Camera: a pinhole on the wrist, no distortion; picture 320 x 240 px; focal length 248.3 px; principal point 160.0 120.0 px. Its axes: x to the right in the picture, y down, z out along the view. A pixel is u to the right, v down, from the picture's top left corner.
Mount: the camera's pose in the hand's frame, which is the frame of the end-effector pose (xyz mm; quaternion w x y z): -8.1 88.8 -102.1 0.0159 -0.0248 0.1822 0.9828
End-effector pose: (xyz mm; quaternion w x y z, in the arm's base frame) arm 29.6 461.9 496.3 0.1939 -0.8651 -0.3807 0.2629
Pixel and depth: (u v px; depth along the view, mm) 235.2 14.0 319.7
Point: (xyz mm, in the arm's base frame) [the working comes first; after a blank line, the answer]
In the camera's frame: 96.8 -136.5 319.7

64.9 183.7 241.0
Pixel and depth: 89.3 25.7 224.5
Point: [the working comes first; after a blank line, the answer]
In the camera's frame: -63.9 -85.3 224.5

147.4 353.2 285.4
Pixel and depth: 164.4 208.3 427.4
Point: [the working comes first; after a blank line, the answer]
In the camera's frame: 7.6 152.0 427.4

-148.4 414.9 179.2
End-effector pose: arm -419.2 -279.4 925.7 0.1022 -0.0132 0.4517 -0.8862
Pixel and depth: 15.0 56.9 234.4
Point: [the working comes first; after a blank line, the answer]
In the camera's frame: -136.9 -59.6 234.4

-487.5 -513.4 797.0
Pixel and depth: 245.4 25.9 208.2
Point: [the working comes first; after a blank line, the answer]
In the camera's frame: 71.6 -78.9 208.2

-288.3 -447.1 775.2
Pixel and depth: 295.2 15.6 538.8
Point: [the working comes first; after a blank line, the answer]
In the camera's frame: 293.4 -226.5 538.8

8.8 -746.2 725.1
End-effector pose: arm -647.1 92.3 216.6 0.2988 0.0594 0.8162 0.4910
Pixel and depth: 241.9 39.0 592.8
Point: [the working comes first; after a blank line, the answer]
In the camera's frame: 195.5 -193.4 592.8

-360.2 538.5 592.7
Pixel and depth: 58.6 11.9 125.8
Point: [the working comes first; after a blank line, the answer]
In the camera's frame: -51.4 -54.8 125.8

-716.7 200.6 353.9
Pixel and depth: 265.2 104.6 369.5
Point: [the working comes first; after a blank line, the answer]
In the camera's frame: 156.6 -22.9 369.5

-426.2 321.0 423.2
